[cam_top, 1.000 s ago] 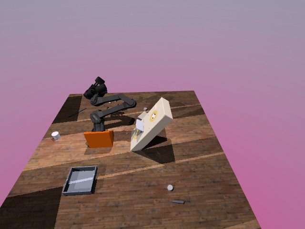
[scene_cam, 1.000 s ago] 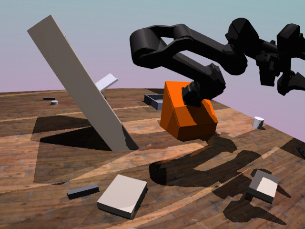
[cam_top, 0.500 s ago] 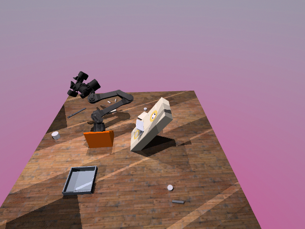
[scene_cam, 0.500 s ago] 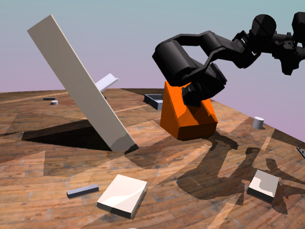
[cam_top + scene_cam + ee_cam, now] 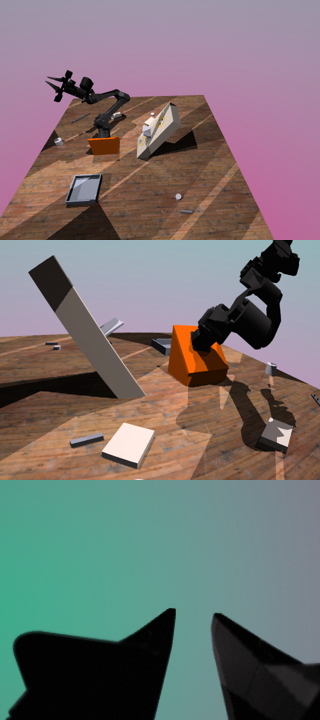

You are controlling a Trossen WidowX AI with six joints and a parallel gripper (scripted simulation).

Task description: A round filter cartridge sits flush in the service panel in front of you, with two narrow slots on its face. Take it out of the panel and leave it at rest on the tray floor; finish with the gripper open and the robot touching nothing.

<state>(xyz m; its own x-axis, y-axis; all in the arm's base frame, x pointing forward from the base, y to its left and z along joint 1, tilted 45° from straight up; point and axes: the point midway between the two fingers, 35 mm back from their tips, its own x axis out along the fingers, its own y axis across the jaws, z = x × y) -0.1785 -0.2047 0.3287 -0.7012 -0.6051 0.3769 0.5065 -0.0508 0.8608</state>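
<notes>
My gripper tip is 640 mm short of the round filter cartridge, 30 mm to the left of it and 250 mm above it. Round my gripper tip: grey tray (230 mm ahead, 370 mm to the right, 470 mm below); then beige service panel (600 mm ahead, 30 mm to the right, 330 mm below); then grey bracket (540 mm ahead, 40 mm to the right, 340 mm below).
</notes>
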